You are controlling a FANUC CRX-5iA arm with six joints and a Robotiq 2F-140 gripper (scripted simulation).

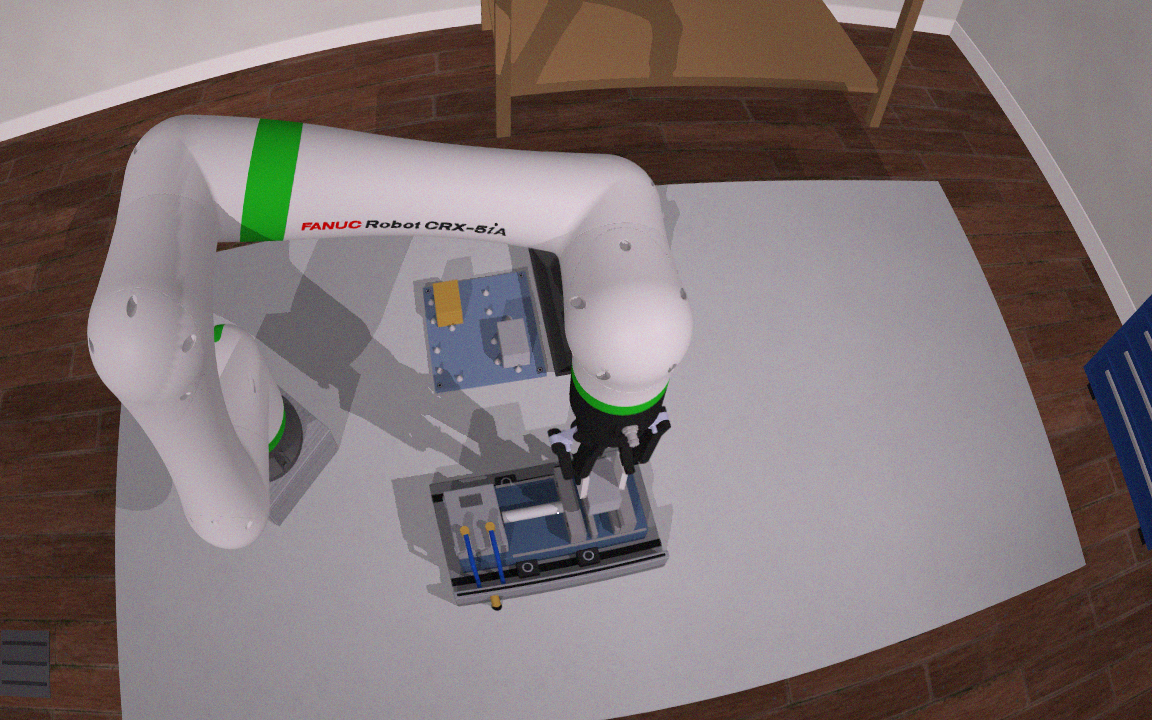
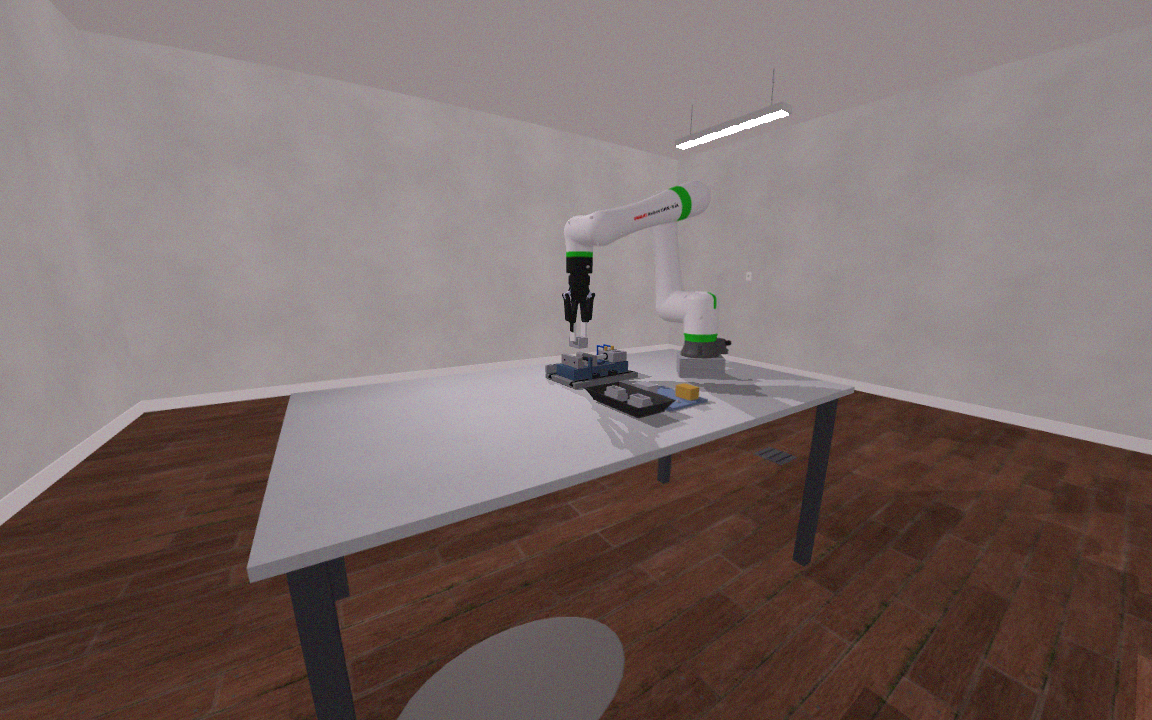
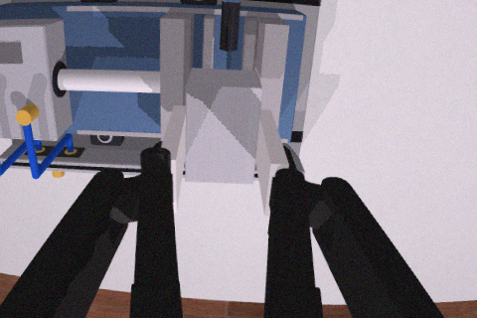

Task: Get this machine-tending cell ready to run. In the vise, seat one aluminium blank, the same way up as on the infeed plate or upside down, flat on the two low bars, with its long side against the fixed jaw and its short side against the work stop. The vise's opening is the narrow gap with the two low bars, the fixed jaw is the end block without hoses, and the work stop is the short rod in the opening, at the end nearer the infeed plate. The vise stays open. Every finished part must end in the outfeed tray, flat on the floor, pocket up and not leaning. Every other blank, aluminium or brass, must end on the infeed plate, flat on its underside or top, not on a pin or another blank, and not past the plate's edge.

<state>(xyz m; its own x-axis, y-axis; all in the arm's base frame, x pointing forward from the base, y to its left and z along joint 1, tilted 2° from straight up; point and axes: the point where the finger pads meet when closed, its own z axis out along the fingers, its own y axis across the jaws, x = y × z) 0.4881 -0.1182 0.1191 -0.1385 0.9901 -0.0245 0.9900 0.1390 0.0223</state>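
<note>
My hand is 5 cm to the right of the dark work stop rod and 9 cm above it. The rest, counted from my hand: fixed jaw 3 cm ahead, 1 cm to the left, 10 cm below; then white piston rod 9 cm behind, 1 cm to the right, 10 cm below; then moving jaw 3 cm behind, 10 cm below.
</note>
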